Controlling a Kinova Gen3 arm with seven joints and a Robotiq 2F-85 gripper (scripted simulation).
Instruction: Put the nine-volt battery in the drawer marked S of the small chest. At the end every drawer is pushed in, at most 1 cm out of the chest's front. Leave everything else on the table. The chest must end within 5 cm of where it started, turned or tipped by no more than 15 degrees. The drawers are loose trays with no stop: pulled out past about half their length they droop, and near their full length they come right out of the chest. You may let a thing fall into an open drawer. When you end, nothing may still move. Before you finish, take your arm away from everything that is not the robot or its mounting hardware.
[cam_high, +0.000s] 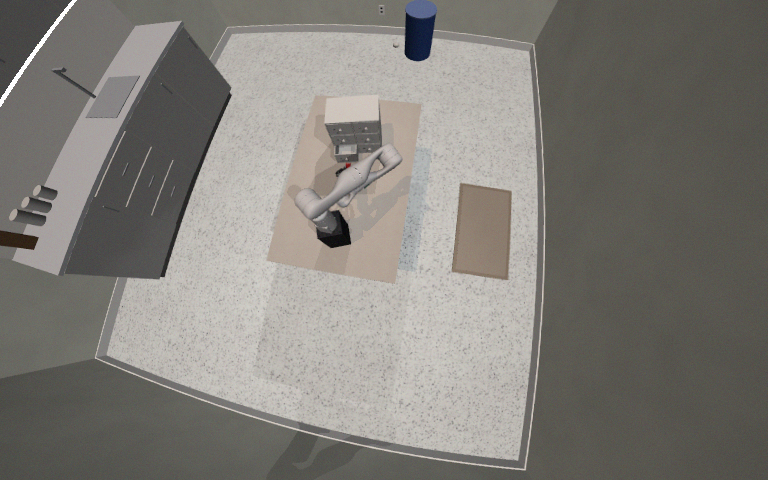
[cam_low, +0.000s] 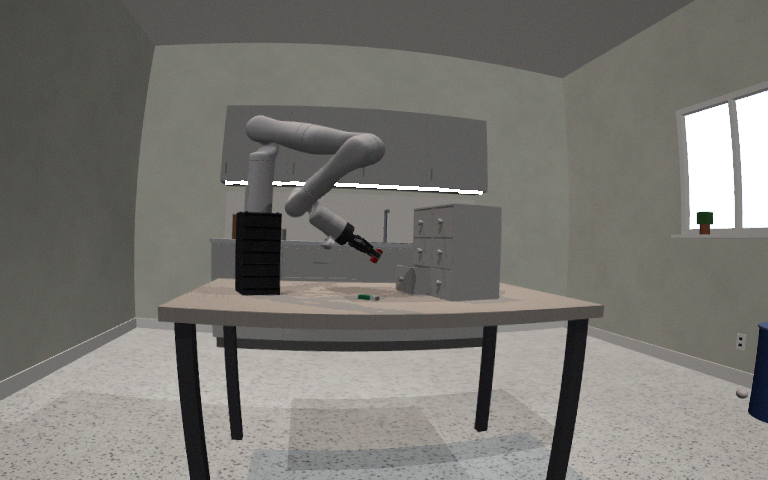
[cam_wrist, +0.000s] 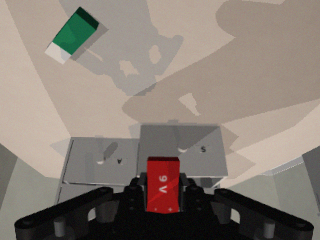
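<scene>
Right now the small red block is 1 cm ahead of my hand. Round my hand: green-and-white piece 2 cm behind, 11 cm to the right, 13 cm below; then drawer 20 cm ahead, 8 cm to the left, 11 cm below.
</scene>
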